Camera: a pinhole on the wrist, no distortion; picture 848 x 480 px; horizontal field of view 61.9 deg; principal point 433.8 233.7 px. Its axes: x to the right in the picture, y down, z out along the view. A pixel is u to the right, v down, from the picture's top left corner.
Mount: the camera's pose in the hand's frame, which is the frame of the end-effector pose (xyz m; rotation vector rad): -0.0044 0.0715 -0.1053 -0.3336 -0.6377 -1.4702
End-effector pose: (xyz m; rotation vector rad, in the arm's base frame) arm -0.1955 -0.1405 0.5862 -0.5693 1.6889 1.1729
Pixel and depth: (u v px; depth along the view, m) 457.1 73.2 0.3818
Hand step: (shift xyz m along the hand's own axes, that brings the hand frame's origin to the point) -0.1636 0.2731 0.1905
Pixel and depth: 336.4 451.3 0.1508
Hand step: 0.0124 0.1797 0.0102
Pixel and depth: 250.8 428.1 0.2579
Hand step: 0.0167 0.2811 0.0725
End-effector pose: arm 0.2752 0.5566 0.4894 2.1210 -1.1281 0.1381
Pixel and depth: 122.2 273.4 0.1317
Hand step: -0.0214 0.1952 -0.0334
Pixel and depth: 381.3 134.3 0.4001
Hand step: -0.1364 0.3208 0.1855
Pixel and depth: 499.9 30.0 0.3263
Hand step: -0.1604 0.2258 0.1556
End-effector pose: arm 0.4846 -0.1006 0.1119 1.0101 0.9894 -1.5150
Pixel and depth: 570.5 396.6 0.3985
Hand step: 0.0068 0.2474 0.2716
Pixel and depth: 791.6 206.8 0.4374
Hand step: -0.1102 0.1424 0.3684
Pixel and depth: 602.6 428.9 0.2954
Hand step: 0.0169 0.1923 0.1842
